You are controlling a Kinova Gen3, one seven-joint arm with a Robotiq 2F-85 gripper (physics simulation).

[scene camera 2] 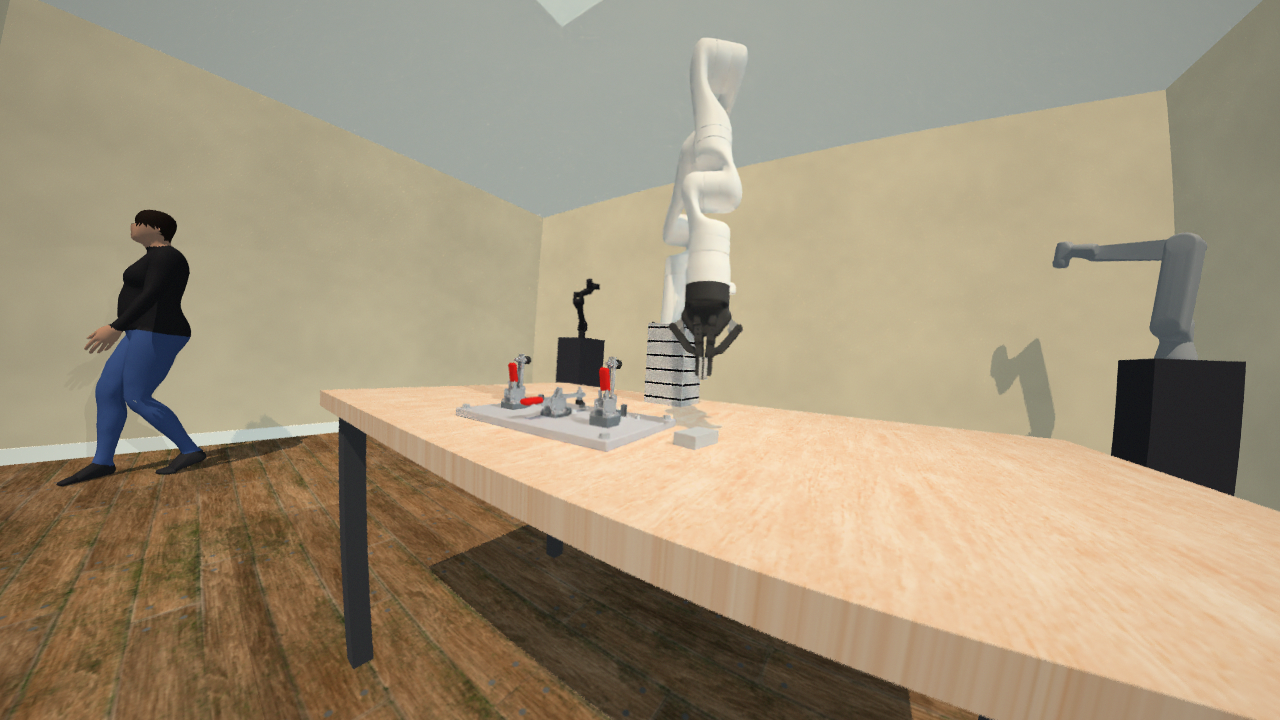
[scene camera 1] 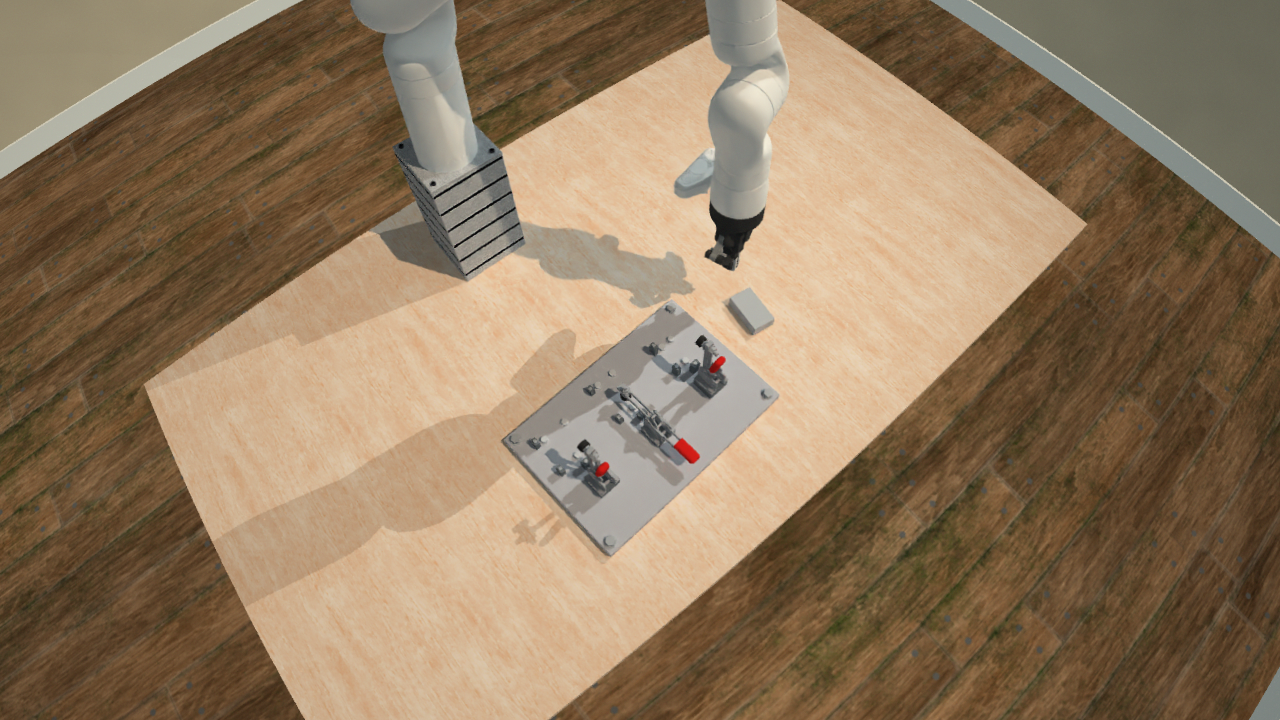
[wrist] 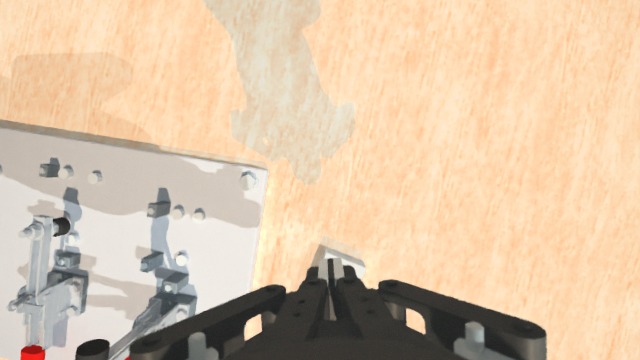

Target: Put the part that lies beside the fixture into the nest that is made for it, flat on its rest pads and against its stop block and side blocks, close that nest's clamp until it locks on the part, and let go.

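Frame: origin at the arm's base, x ahead, y left, z up, level; metres.
Seen in the pictures: gripper, fingertip midpoint: [scene camera 2: 702, 379] [scene camera 1: 730, 266] [wrist: 330, 273]; arm's base, link origin: [scene camera 1: 447, 150].
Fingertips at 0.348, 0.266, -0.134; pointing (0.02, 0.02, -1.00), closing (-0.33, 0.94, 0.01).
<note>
Pixels of each thing's middle, then the offset from my fingertips to it, as dx, dy, dz. "*": a spot on its surface instead. Level surfaces: height alone.
- light grey block, body centre: [wrist: 332, 290] [scene camera 2: 696, 437] [scene camera 1: 751, 310] +0.047, +0.018, -0.088
- fixture plate, body centre: [wrist: 80, 257] [scene camera 1: 643, 419] [scene camera 2: 566, 417] +0.092, -0.232, -0.091
- part, surface spot: [wrist: 172, 300] * +0.090, -0.121, -0.069
- far clamp, surface spot: [scene camera 1: 597, 470] * +0.145, -0.345, +0.004
- middle clamp, body centre: [wrist: 43, 301] [scene camera 1: 657, 424] [scene camera 2: 556, 401] +0.121, -0.229, -0.057
- table, surface height: dz -0.098
The part, a light grey block [scene camera 1: 750, 310] [scene camera 2: 695, 437] [wrist: 352, 260], lies flat on the table beside the fixture plate [scene camera 1: 640, 501] [scene camera 2: 563, 429] [wrist: 220, 250], apart from its edge. My gripper [scene camera 1: 721, 261] [scene camera 2: 705, 371] [wrist: 330, 273] is shut and empty, above the table near the part; in the wrist view its fingertips hide much of the part. The clamp nearest the part [scene camera 1: 711, 377] [scene camera 2: 605, 398] [wrist: 172, 300] and the far clamp [scene camera 1: 597, 470] [scene camera 2: 512, 389] stand with red handles and arms raised. The middle clamp [scene camera 1: 657, 428] [scene camera 2: 556, 404] [wrist: 37, 280] has its handle and arm lowered.
Small blocks, pads and corner bolts stand up from the plate. The arm's striped pedestal [scene camera 1: 474, 223] [scene camera 2: 671, 367] is at the back of the table [scene camera 1: 895, 223] [scene camera 2: 850, 501] [wrist: 475, 150]. A person [scene camera 2: 152, 295] and two other robot arms are beyond the table.
</note>
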